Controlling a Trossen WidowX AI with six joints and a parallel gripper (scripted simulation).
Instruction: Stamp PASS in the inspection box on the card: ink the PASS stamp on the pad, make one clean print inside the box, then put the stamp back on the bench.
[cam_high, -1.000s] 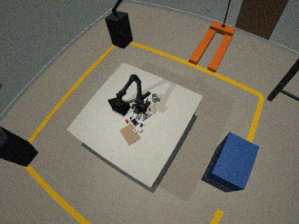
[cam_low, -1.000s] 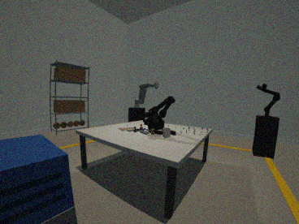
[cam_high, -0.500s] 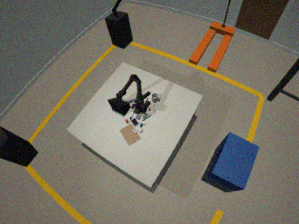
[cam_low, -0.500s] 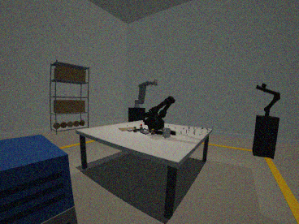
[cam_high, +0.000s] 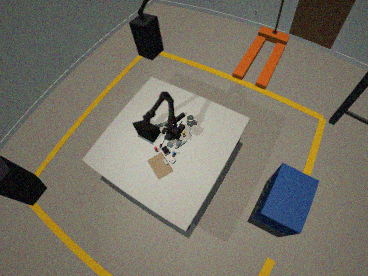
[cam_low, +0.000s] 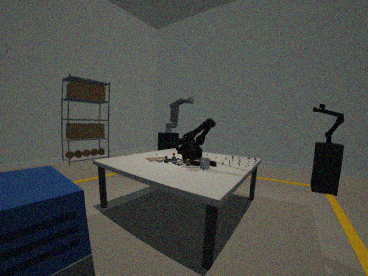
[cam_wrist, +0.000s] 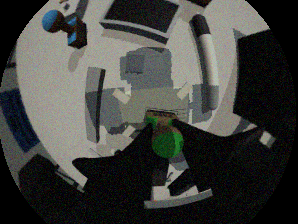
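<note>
Now: gripper tip right at the green stamp. The rest, counted from my gripper tip: blue stamp (140 mm to the right, 110 mm ahead); light cylinder (100 mm to the right, 60 mm behind, 10 mm below); dark ink pad (140 mm to the right, 20 mm below, 20 mm ahead).
</note>
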